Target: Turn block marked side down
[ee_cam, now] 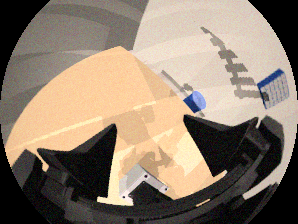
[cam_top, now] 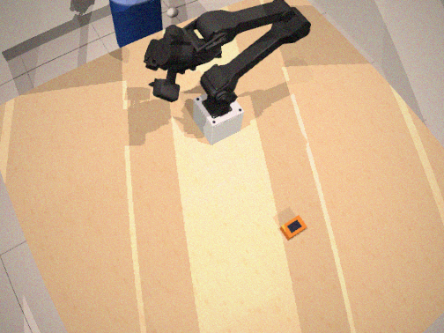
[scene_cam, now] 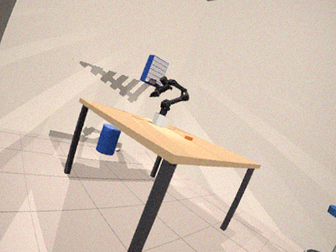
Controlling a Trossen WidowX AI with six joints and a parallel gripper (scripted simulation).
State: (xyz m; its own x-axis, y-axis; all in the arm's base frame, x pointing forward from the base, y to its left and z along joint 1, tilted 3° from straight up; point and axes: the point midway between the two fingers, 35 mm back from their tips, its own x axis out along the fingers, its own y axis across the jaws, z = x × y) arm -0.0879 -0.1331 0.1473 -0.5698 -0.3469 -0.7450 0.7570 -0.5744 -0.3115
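Right now the orange block is 49 cm ahead of my gripper tip, 15 cm to the left of it and 22 cm below it.
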